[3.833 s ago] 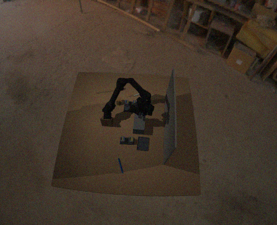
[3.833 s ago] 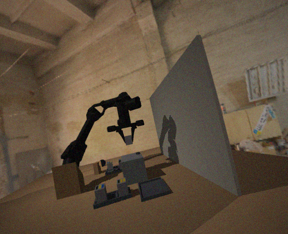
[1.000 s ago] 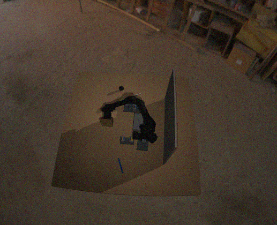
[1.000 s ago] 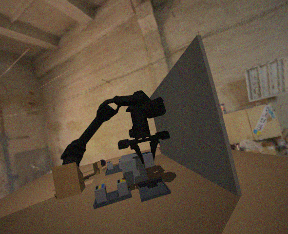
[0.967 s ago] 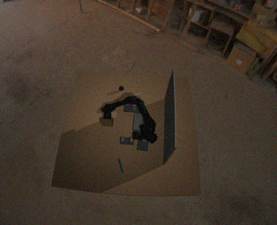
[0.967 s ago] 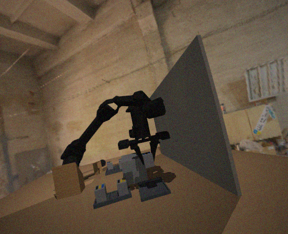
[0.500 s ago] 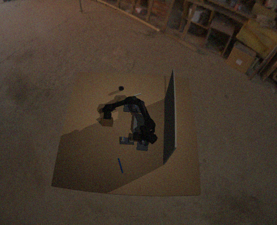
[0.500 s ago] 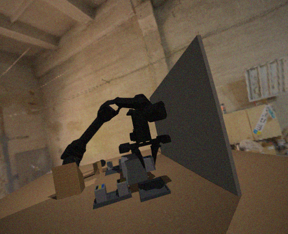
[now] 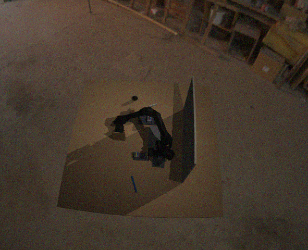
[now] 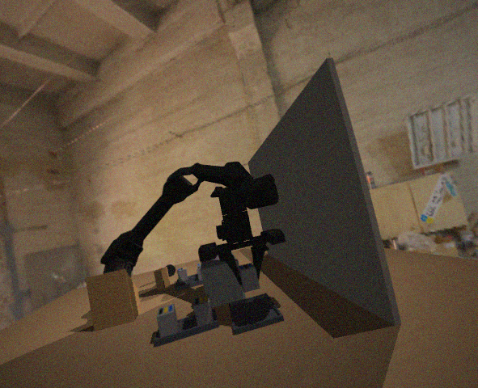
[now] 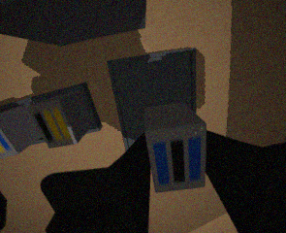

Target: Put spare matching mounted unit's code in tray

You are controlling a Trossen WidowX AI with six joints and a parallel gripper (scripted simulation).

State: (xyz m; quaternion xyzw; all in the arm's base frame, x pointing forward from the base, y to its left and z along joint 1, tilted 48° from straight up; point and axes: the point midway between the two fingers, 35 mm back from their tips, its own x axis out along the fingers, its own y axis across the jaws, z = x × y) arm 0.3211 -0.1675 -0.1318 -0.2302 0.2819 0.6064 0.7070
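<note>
The rack lies 14 cm behind my gripper tip, 3 cm to the left of it and 6 cm below it. Also, from my gripper tip: grey wall panel 21 cm ahead, 15 cm to the left, 16 cm above; then mounted unit 3 cm behind, 19 cm to the left, 2 cm below; then grey spare 2 cm above.
</note>
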